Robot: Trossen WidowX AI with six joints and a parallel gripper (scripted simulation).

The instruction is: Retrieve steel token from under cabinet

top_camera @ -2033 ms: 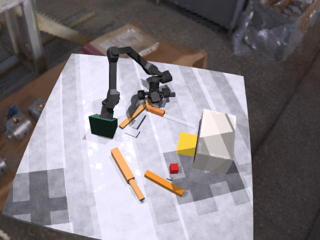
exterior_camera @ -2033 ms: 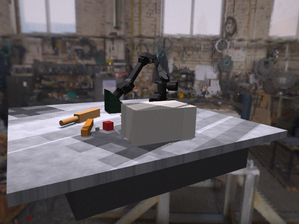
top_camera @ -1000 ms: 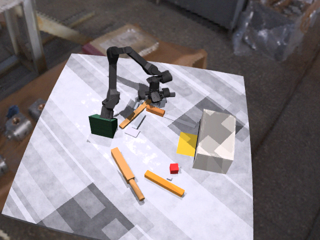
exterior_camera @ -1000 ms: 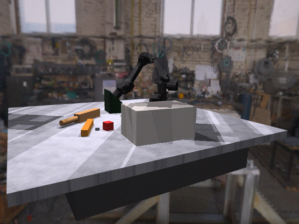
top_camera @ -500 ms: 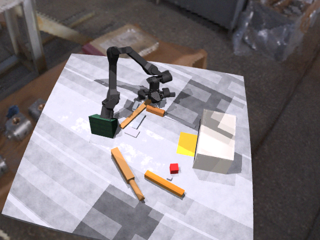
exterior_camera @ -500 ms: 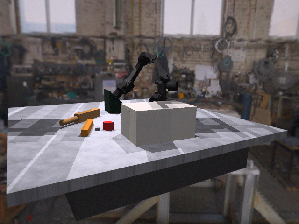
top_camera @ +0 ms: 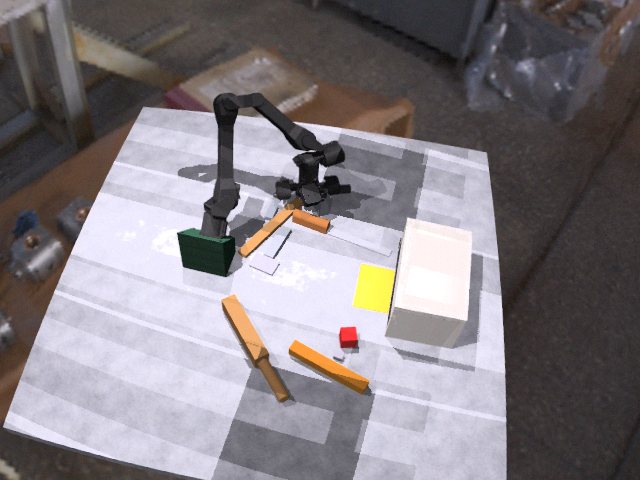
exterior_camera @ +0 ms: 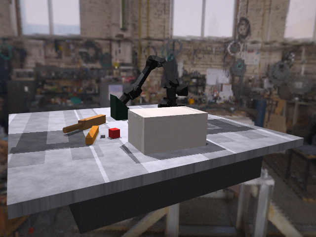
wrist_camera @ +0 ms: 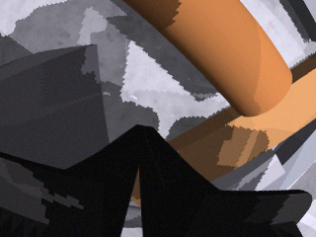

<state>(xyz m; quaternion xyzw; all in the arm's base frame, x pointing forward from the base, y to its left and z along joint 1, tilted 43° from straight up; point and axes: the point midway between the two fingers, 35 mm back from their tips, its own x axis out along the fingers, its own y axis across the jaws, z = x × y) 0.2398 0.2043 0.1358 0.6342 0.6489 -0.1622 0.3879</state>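
Now: the grey block 4 cm ahead of my gripper tip, 1 cm to the left of it and 3 cm above it. From my gripper tip the other things lie so: flat grey token 40 cm ahead, 25 cm to the right, 1 cm below; then small dark tool 4 cm ahead, 7 cm to the left; then flat orange stick 9 cm behind, 9 cm to the right.
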